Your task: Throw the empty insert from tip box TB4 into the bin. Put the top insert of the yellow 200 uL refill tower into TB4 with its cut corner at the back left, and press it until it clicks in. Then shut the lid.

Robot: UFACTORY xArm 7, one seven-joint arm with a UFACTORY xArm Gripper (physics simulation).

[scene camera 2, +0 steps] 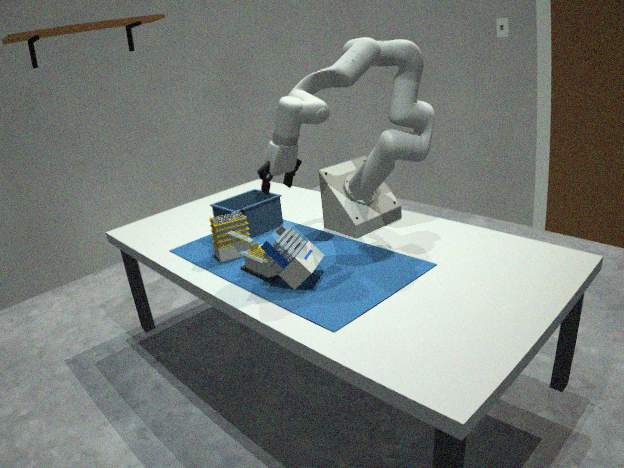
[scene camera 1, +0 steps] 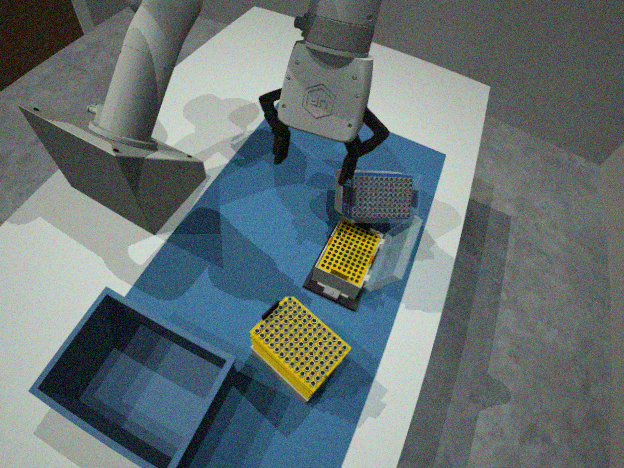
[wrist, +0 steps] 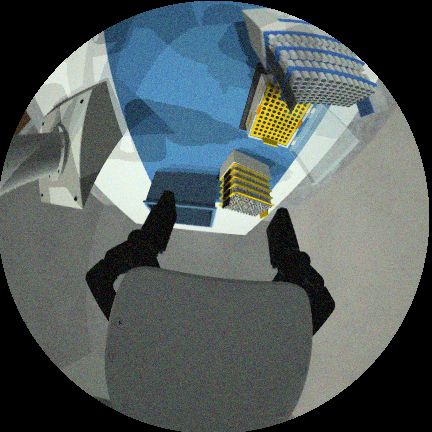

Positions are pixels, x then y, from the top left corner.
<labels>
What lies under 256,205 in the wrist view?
A yellow insert with grey tips.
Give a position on a blue mat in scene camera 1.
252,238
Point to a clear lid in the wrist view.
At 322,143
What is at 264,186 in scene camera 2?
The gripper.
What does the gripper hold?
Nothing.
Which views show the gripper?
Scene camera 2, scene camera 1 and the wrist view: all of them.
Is the gripper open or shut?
Open.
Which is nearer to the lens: the clear lid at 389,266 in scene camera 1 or the yellow insert with grey tips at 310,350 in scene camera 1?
The yellow insert with grey tips.
</labels>
